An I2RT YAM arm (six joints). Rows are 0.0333 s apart.
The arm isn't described. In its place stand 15 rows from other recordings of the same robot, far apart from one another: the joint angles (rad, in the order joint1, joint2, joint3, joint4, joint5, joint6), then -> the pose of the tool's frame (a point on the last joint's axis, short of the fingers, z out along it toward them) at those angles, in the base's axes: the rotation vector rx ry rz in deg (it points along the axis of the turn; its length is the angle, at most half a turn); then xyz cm.
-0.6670 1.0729 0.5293 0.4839 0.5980 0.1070 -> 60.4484 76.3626 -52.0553 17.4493 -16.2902 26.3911
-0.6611 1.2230 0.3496 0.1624 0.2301 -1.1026 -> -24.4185 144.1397 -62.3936 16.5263 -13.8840 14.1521
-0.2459 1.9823 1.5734 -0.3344 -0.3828 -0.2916 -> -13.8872 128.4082 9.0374 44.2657 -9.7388 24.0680
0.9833 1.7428 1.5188 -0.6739 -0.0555 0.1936 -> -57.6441 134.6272 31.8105 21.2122 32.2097 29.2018
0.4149 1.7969 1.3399 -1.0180 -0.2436 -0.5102 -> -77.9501 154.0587 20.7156 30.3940 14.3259 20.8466
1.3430 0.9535 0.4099 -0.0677 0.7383 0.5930 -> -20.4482 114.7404 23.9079 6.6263 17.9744 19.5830
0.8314 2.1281 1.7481 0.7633 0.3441 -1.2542 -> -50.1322 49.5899 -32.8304 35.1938 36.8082 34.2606
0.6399 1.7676 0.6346 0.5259 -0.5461 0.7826 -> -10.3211 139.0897 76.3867 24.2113 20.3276 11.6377
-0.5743 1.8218 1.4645 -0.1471 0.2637 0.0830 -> 47.7554 110.8551 -32.7521 35.6777 -24.1906 28.7379
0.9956 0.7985 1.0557 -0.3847 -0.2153 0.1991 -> -49.2220 91.6048 60.4900 8.3572 14.2887 40.9123
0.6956 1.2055 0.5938 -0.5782 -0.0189 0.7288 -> 2.4056 162.7723 21.6735 15.4227 12.9624 16.6770
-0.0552 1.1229 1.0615 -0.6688 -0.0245 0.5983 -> 41.9784 126.1351 17.5048 23.5226 -1.2124 32.3216
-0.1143 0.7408 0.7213 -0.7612 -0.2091 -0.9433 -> -59.4923 120.6150 -16.0909 14.8493 -0.9608 27.0293
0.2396 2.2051 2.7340 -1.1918 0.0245 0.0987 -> -8.2617 127.9657 8.9845 43.1599 10.4539 43.4132
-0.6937 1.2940 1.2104 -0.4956 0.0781 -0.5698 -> 10.7579 129.1936 -45.4857 22.0157 -18.6689 34.6854
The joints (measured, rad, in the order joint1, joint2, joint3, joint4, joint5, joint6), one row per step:
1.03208, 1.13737, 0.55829, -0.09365, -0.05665, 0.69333
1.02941, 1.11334, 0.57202, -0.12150, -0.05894, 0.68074
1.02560, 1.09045, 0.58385, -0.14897, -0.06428, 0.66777
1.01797, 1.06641, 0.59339, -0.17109, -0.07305, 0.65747
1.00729, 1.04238, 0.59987, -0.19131, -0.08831, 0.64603
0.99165, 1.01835, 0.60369, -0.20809, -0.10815, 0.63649
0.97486, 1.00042, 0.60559, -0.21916, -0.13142, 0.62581
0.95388, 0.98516, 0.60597, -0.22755, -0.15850, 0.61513
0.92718, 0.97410, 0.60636, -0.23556, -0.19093, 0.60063
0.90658, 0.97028, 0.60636, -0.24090, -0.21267, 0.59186
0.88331, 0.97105, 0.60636, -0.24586, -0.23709, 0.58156
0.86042, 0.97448, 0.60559, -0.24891, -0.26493, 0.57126
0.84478, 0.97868, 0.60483, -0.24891, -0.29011, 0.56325
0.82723, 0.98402, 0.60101, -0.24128, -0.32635, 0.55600
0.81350, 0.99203, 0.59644, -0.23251, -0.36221, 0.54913
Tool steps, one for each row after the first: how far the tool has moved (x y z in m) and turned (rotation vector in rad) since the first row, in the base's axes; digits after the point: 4 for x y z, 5 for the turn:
-0.0006, -0.0020, 0.0072, 0.00478, -0.01272, 0.00691
-0.0013, -0.0045, 0.0135, 0.00809, -0.02283, 0.01525
-0.0015, -0.0076, 0.0197, 0.01696, -0.03168, 0.02076
-0.0016, -0.0113, 0.0250, 0.02651, -0.03769, 0.02903
-0.0012, -0.0156, 0.0297, 0.03883, -0.04093, 0.03483
-0.0003, -0.0194, 0.0329, 0.05001, -0.04249, 0.04295
0.0013, -0.0233, 0.0353, 0.06131, -0.04192, 0.04997
0.0039, -0.0275, 0.0370, 0.07029, -0.04000, 0.05782
0.0063, -0.0303, 0.0373, 0.07385, -0.03598, 0.05978
0.0093, -0.0330, 0.0369, 0.07498, -0.02932, 0.06203
0.0124, -0.0353, 0.0358, 0.07682, -0.02011, 0.06728
0.0145, -0.0366, 0.0349, 0.08062, -0.01176, 0.07625
0.0167, -0.0378, 0.0335, 0.09205, -0.00045, 0.09164
0.0185, -0.0383, 0.0314, 0.10231, 0.01252, 0.11017

